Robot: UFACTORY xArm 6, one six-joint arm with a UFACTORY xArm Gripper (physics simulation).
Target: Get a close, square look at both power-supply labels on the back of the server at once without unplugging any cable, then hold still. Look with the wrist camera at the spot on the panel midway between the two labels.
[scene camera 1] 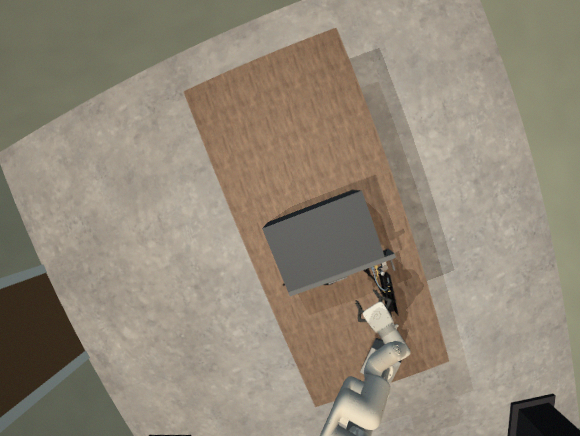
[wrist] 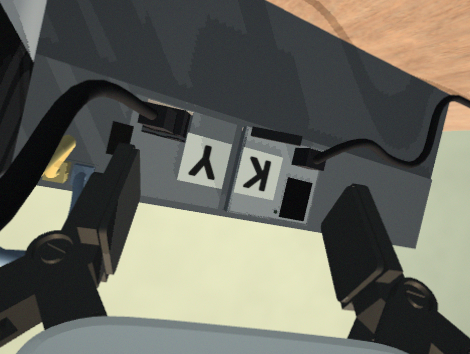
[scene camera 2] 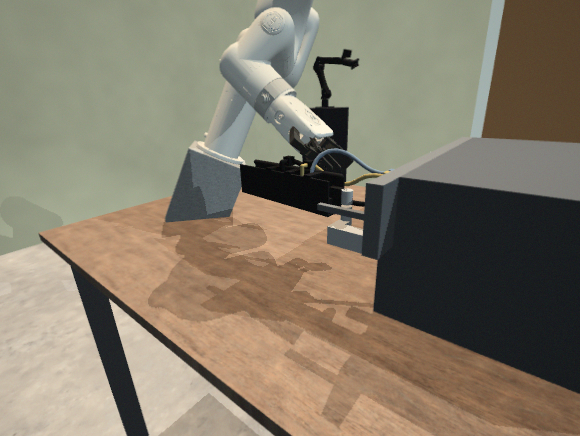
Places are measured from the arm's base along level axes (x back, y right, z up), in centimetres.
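Pixels of known places: gripper, fingertip midpoint: (scene camera 1: 365, 295) (wrist: 241, 188) (scene camera 2: 342, 170); arm's base at its link origin: (scene camera 2: 219, 154).
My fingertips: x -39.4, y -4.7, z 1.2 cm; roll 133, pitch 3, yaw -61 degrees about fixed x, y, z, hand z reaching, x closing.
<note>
For each thing: its middle in the pictures, then the offset to it from my fingertips. "spot": a spot on its surface instead. Level surfaces: height alone.
- server at the middle of its body: (wrist: 236, 129) (scene camera 2: 509, 218) (scene camera 1: 325, 247) dz -6.3, dx -22.6, dy -14.8 cm
- Y label at a spot on its surface: (wrist: 187, 165) spot: dz -0.3, dx -12.2, dy -3.5 cm
- K label at a spot on its surface: (wrist: 245, 162) spot: dz -1.7, dx -10.2, dy -7.9 cm
- black plug at the middle of its body: (wrist: 160, 118) dz -3.4, dx -12.5, dy -0.5 cm
- thick black cable at a spot on its surface: (wrist: 55, 120) spot: dz -0.9, dx -2.0, dy +6.9 cm
- wooden table at its surface level: dz -16.1 cm
The server (scene camera 1: 325, 240) (scene camera 2: 470, 240) stands on the table. In the wrist view its back panel (wrist: 375, 210) slopes down to the right and its edges converge. The Y label (wrist: 187, 165) and K label (wrist: 245, 162) are both fully visible and upside down, either side of a dark divider; the spot between them lies slightly above and left of the view's middle. A black plug (wrist: 167, 120) sits above left of the Y label, another plug (wrist: 307, 158) right of the K label, both with cables. My gripper (scene camera 1: 367, 297) (wrist: 241, 188) is open and empty, facing the panel; the cable arm partly hides it in scene camera 2.
A black cable arm (scene camera 1: 387, 292) (scene camera 2: 285, 187) extends behind the server beside my gripper. Blue (scene camera 2: 337, 150) and yellow cables (scene camera 2: 362, 178) arch from it to the panel. A thick black cable (wrist: 55, 120) crosses the wrist view's left. The wooden table (scene camera 1: 280, 115) (scene camera 2: 200, 300) carries my arm's base.
</note>
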